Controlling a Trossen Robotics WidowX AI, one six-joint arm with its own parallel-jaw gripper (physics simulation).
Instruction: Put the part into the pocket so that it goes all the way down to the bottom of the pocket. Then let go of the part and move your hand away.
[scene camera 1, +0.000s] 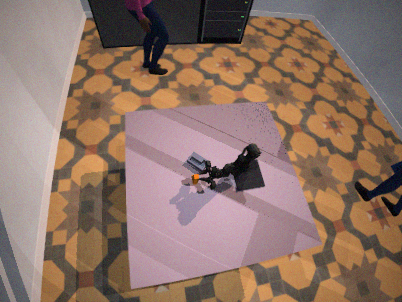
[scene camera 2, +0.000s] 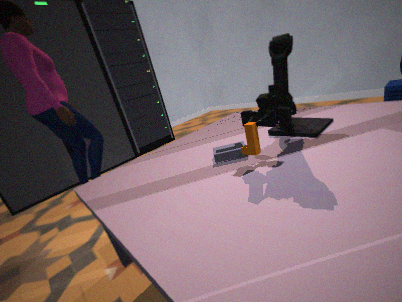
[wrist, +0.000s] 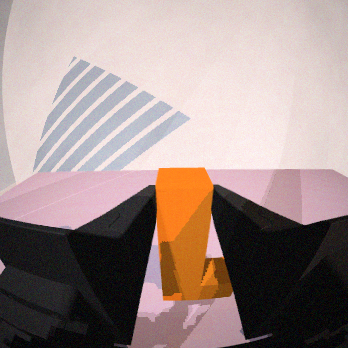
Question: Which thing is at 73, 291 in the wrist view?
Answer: My gripper.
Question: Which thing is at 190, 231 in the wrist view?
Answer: An orange L-shaped block.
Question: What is my gripper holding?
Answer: An orange L-shaped block.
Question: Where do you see my gripper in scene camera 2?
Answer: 251, 124
